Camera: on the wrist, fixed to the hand. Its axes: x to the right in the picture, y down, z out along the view.
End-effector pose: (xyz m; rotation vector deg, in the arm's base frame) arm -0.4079 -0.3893 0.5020 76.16 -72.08 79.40
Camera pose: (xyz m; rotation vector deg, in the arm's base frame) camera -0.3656 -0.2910 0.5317 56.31 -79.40 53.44
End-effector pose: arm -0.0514 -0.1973 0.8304 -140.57 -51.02 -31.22
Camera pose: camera -0.0985 -0.1975 0.9309 162.61 53.93 54.51
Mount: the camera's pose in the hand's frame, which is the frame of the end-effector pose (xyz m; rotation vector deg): 0.0175 -0.0610 -0.0911 -29.38 2.35 -5.38
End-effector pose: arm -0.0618 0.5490 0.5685 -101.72 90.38 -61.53
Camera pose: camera -0.1035 0.5534 0.6713 -125.09 110.99 -45.39
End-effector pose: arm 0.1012 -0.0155 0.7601 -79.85 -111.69 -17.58
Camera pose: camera 0.0806 -0.0777 0.8497 -91.08 -113.78 -52.93
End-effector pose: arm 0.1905 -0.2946 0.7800 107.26 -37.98 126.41
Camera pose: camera 0.1307 -0.2033 0.8003 89.08 -57.05 102.48
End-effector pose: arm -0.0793 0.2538 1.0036 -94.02 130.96 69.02
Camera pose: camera -0.0031 0.1758 1.0246 96.96 -101.50 -94.57
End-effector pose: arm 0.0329 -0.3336 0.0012 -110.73 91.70 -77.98
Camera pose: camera -0.0031 -0.2978 0.0999 121.00 -108.50 58.00
